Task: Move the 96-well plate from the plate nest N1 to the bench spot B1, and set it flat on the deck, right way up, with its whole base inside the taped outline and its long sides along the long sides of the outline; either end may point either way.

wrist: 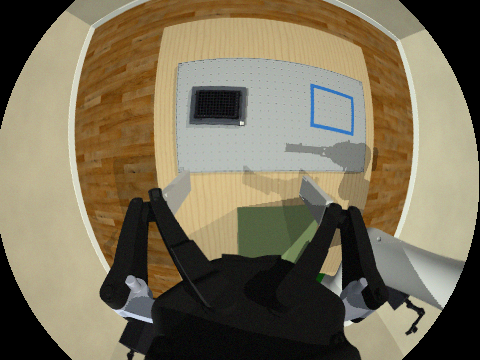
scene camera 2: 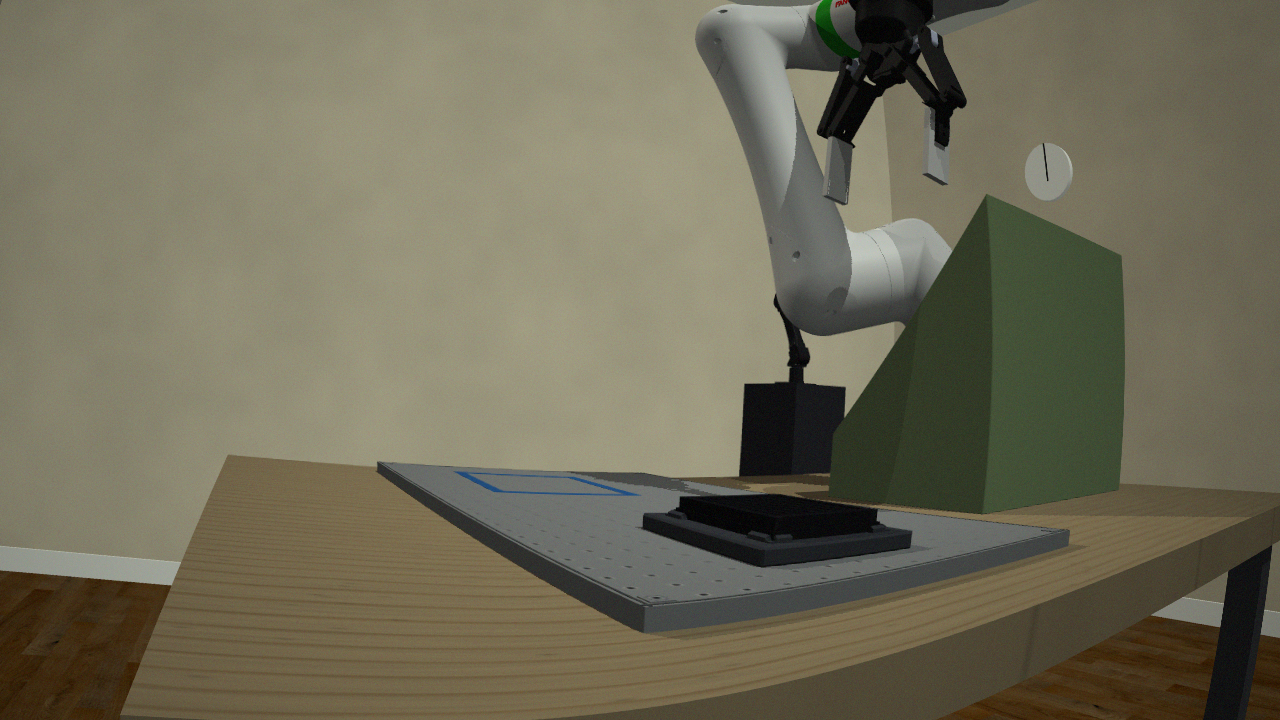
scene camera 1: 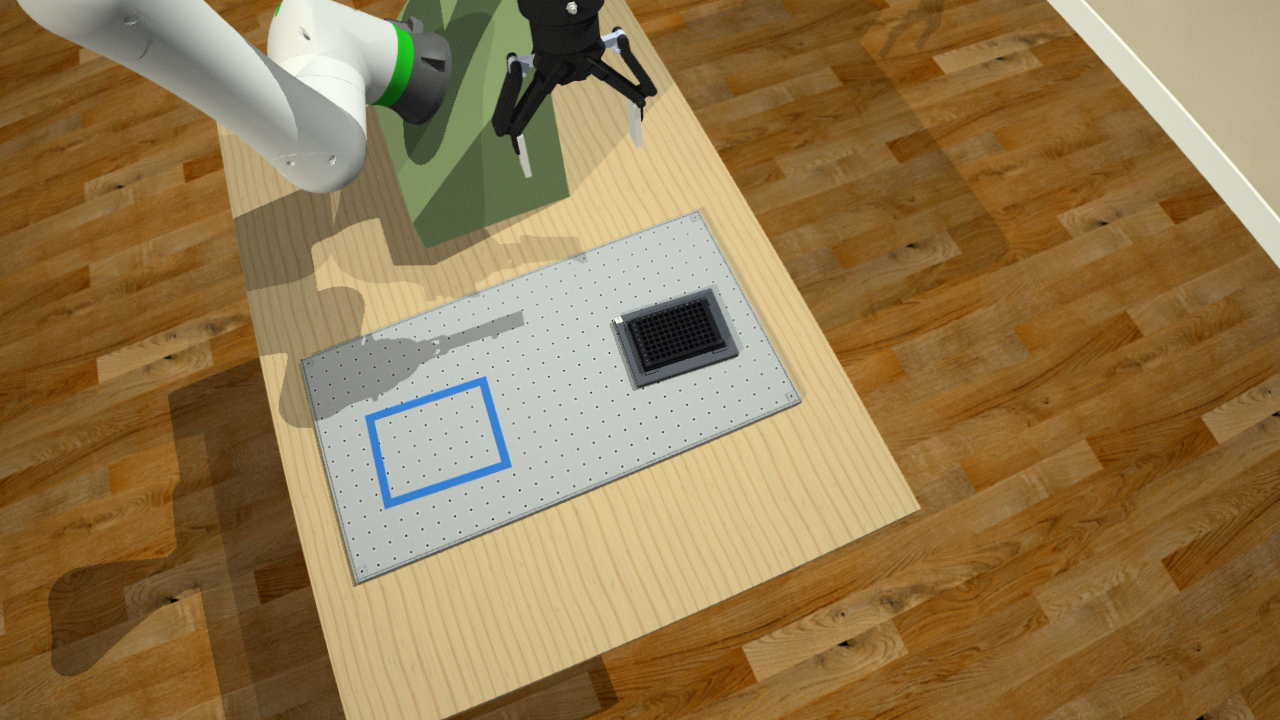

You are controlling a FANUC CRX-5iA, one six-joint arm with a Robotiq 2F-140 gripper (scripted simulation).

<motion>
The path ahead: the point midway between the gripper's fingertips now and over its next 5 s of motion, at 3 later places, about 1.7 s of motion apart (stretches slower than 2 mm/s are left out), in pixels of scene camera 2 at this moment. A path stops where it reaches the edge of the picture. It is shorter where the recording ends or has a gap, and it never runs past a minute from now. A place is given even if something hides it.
My gripper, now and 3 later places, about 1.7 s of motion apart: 882,190; 814,321; 780,456; 775,507
</motion>
